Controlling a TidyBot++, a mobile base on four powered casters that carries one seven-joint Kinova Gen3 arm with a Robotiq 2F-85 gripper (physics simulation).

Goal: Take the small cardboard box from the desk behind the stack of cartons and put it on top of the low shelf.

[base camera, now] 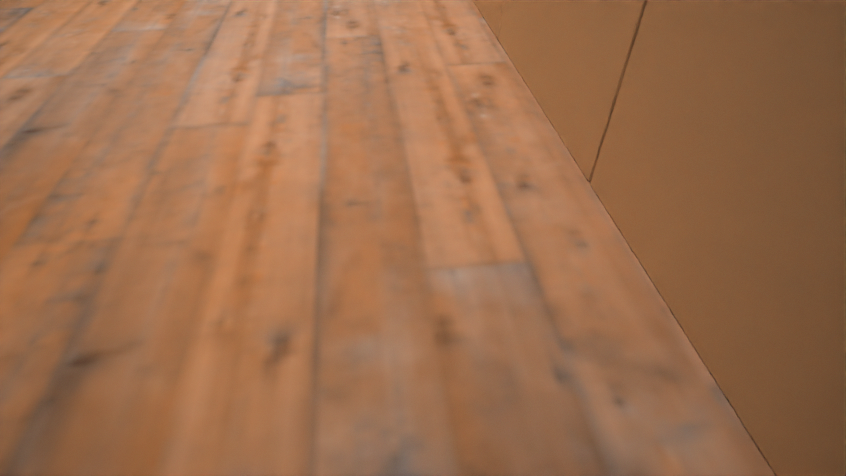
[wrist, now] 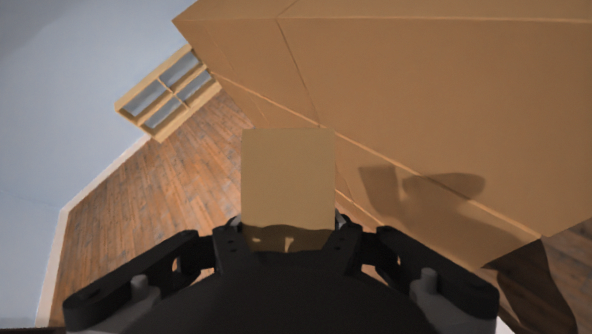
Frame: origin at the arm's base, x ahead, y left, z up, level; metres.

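Seen in the pictures: gripper, fingertip midpoint: (wrist: 289, 220).
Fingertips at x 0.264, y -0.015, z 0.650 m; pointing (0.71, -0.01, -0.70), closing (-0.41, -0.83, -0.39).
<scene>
A point is followed by its place in that frame.
The small cardboard box (wrist: 288, 177) @(x 0.264, y -0.037, z 0.695 m) is between the fingertips in the wrist view, held clear of the floor. My gripper (wrist: 289, 220) @(x 0.264, y -0.015, z 0.650 m) is shut on it, one finger on each side. The stack of cartons (wrist: 425, 90) @(x 0.328, y -0.222, z 0.603 m) (base camera: 721, 177) @(x 0.417, y -0.194, z -0.259 m) fills the upper right of the wrist view, and its side stands at the right of the base view. A low light-wood shelf (wrist: 172, 92) @(x 3.139, y 0.744, z -0.027 m) with four openings stands against the wall at the upper left of the wrist view, beyond the cartons' corner. The desk does not show in either view.
Plank floor (base camera: 354, 236) @(x 0.461, y 0.113, z -0.396 m) (wrist: 165, 185) @(x 2.063, y 1.256, z -0.396 m) runs along the left of the cartons. A pale blue wall (wrist: 75, 100) @(x 3.311, y 1.680, z 0.467 m) with a white baseboard (wrist: 56, 250) @(x 2.239, y 2.835, z -0.351 m) bounds the left side. Shadows of the arm and box fall on the cartons.
</scene>
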